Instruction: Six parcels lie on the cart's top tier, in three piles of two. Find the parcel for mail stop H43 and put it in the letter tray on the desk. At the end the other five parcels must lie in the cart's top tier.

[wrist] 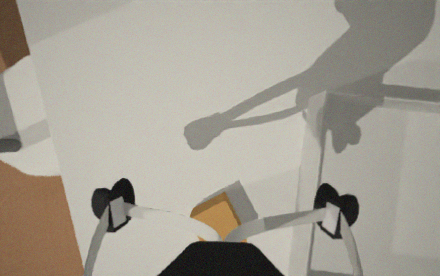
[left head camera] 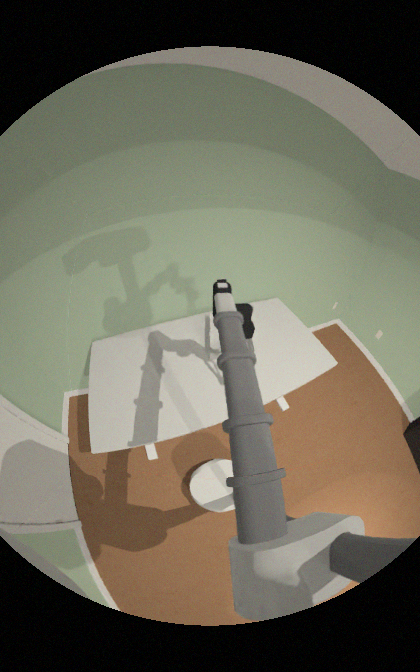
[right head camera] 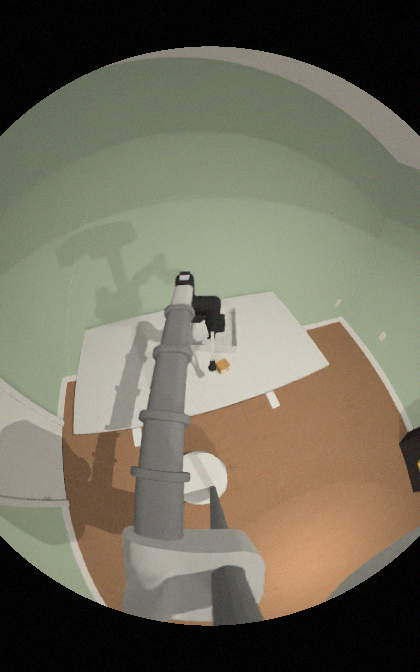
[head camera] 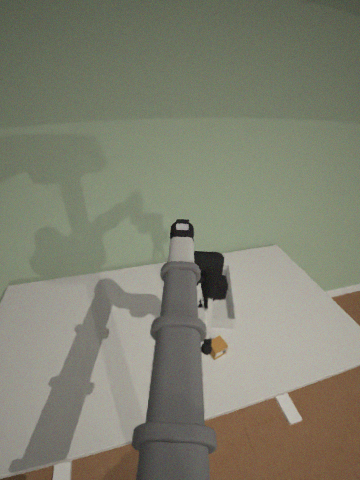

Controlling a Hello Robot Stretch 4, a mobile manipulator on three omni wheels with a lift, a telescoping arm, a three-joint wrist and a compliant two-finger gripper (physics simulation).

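Places are measured from the robot's base along level axes (x ahead, y left, z up), in centimetres.
Pixels of known places: gripper, fingertip midpoint: (wrist: pixel 223 198).
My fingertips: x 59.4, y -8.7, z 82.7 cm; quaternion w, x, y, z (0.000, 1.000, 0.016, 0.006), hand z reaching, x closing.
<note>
Behind a point stands the place of what it marks.
A small orange-brown parcel (head camera: pixel 218 345) @[x 58.3, y -14.7, z 74.2 cm] (right head camera: pixel 223 365) (wrist: pixel 216 216) @[x 58.8, y -12.9, z 74.2 cm] lies on the white desk (head camera: pixel 280 345) @[x 62.0, y -40.2, z 69.2 cm] (left head camera: pixel 120 400) (right head camera: pixel 285 345) (wrist: pixel 150 60) @[x 48.5, y 6.6, z 69.2 cm], outside the letter tray and near its front. A pale patch shows on its side, but no text is readable. The white letter tray (head camera: pixel 230 305) @[x 80.1, y -22.8, z 70.8 cm] (right head camera: pixel 234 325) (wrist: pixel 306 175) @[x 69.9, y -7.6, z 72.2 cm] is partly hidden by the arm and wrist. My gripper (wrist: pixel 223 198) @[x 59.4, y -8.7, z 82.7 cm] is open above the desk, with the parcel low in the wrist view between the lines of the two fingers. The right finger overlaps the tray's edge there. The cart's top tier and other parcels cannot be made out.
A round white stool (left head camera: pixel 212 484) (right head camera: pixel 207 475) (wrist: pixel 30 105) @[x -3.4, y 3.2, z 18.7 cm] stands in front of the desk. The green wall (head camera: pixel 275 190) @[x 132.6, y -50.9, z 105.1 cm] (left head camera: pixel 280 250) (right head camera: pixel 270 240) is behind it. A dark object (left head camera: pixel 414 442) (right head camera: pixel 410 450) is cut off at the right edge of both side head views.
</note>
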